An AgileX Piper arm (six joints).
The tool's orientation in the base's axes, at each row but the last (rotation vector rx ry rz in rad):
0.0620, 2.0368, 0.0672
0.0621, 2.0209, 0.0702
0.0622, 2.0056, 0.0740
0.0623, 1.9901, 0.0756
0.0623, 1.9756, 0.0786
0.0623, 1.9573, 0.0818
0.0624, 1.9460, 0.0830
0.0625, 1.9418, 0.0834
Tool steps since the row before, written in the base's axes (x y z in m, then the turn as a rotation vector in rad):
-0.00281, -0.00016, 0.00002, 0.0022, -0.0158, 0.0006
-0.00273, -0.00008, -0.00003, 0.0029, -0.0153, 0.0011
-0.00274, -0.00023, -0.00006, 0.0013, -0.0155, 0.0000
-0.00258, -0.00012, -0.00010, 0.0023, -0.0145, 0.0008
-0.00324, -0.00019, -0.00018, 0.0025, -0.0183, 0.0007
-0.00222, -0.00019, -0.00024, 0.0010, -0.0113, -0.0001
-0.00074, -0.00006, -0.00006, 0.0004, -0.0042, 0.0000
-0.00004, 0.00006, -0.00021, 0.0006, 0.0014, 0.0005
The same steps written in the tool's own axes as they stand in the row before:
0.00123, -0.00020, -0.00252, -0.0027, -0.0157, 0.0014
0.00121, -0.00012, -0.00245, -0.0034, -0.0151, 0.0018
0.00119, -0.00026, -0.00246, -0.0017, -0.0154, 0.0008
0.00113, -0.00015, -0.00232, -0.0028, -0.0144, 0.0014
0.00143, -0.00023, -0.00291, -0.0031, -0.0182, 0.0015
0.00104, -0.00022, -0.00197, -0.0012, -0.0113, 0.0006
0.00032, -0.00007, -0.00067, -0.0005, -0.0042, 0.0003
0.00021, 0.00004, 0.00004, -0.0006, 0.0014, 0.0004

